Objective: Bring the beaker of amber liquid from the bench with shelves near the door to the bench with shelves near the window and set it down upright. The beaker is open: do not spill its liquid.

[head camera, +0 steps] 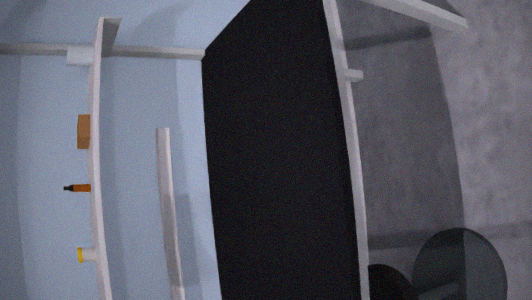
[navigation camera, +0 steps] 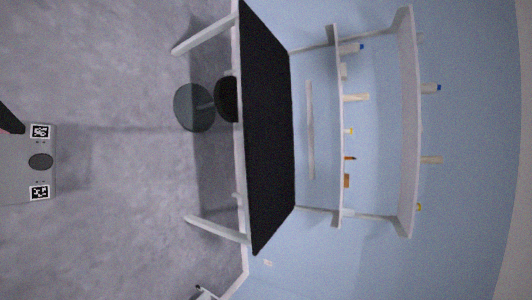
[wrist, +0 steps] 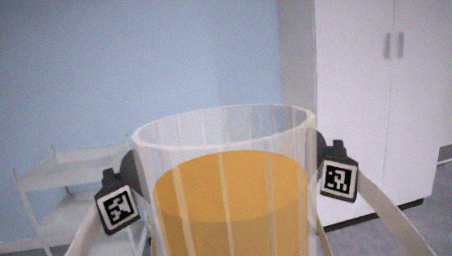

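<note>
My gripper [wrist: 224, 157] is shut on the beaker of amber liquid [wrist: 232, 200] in the wrist view. One fingertip presses on each side of the glass. The beaker looks about upright, with an open rim above the liquid; its bottom is out of frame. A bench with a black top [head camera: 280, 150] [navigation camera: 267, 130] and shelves above it stands against the blue wall, shown sideways in the head and navigation views. The gripper and beaker do not show in those two views. No window or door shows, so I cannot tell from these views which bench this is.
A stool [head camera: 459, 265] [navigation camera: 194, 107] stands at the bench's front edge. Bottles, jars and a brown box [head camera: 83, 131] [navigation camera: 346, 180] stand on the shelves. My base [navigation camera: 42, 177] shows at the navigation view's left edge. A white cart [wrist: 47, 181] and a white cabinet [wrist: 352, 100] show behind the beaker.
</note>
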